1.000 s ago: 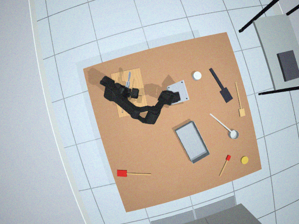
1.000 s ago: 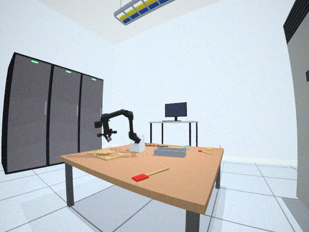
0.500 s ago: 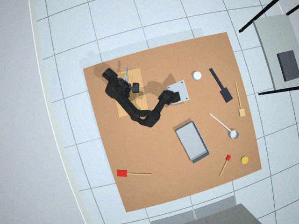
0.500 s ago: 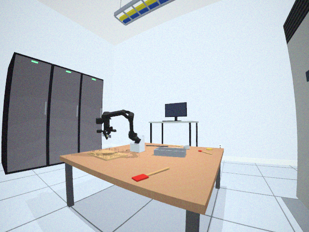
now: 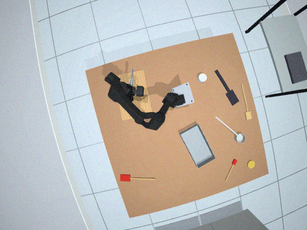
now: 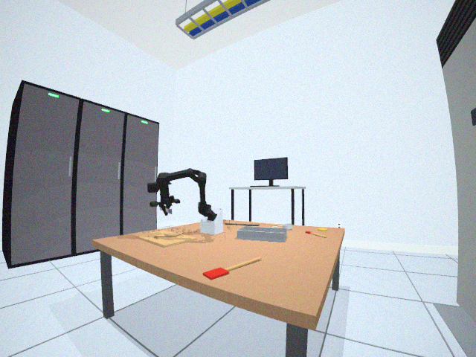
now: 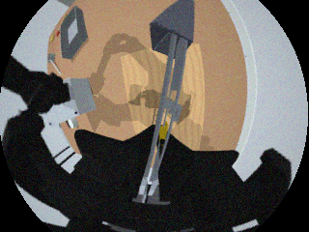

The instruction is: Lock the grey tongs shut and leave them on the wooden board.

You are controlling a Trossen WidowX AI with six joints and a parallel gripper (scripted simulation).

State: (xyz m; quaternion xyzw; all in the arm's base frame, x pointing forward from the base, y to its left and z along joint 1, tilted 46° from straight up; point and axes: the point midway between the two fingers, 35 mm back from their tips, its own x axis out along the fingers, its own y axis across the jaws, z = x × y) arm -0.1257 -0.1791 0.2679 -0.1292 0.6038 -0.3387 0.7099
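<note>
The wooden board lies 10 mm behind my gripper tip, 10 mm to the right of it and 140 mm below it. From my gripper tip the other things lie so: red spatula (640 mm ahead, 170 mm to the right, 140 mm below); white puck (10 mm behind, 550 mm to the left, 130 mm below); grey roasting tin (500 mm ahead, 380 mm to the left, 120 mm below).
</note>
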